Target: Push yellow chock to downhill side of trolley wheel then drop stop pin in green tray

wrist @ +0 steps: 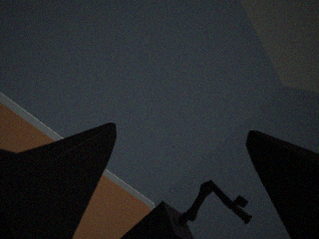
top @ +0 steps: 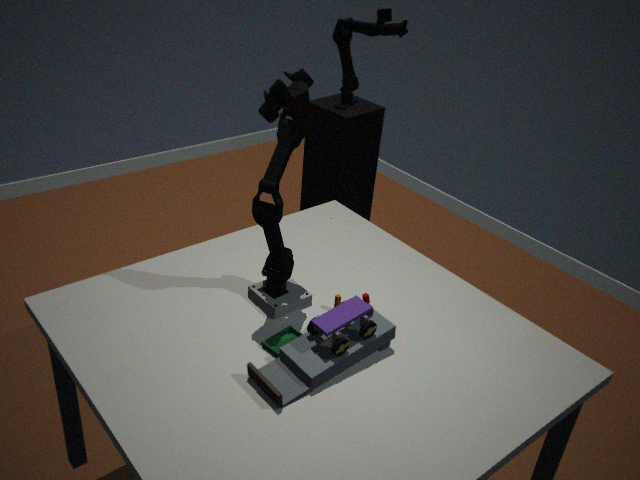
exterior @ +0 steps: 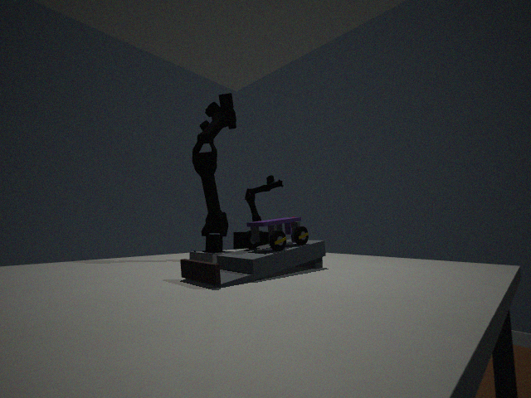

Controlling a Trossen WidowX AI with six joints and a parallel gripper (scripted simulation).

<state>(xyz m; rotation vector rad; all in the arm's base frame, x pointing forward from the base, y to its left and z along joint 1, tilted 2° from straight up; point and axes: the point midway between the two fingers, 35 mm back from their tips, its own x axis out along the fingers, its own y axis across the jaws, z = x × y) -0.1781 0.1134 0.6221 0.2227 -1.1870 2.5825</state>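
My gripper tip is now 640 mm above the yellow chock, 410 mm short of it and 30 mm to the left of it. From my gripper tip the other things lie so: trolley (550 mm below, 540 mm ahead, 160 mm to the right); green tray (670 mm below, 400 mm ahead, 260 mm to the right); red-headed stop pin (530 mm below, 530 mm ahead, 40 mm to the right).
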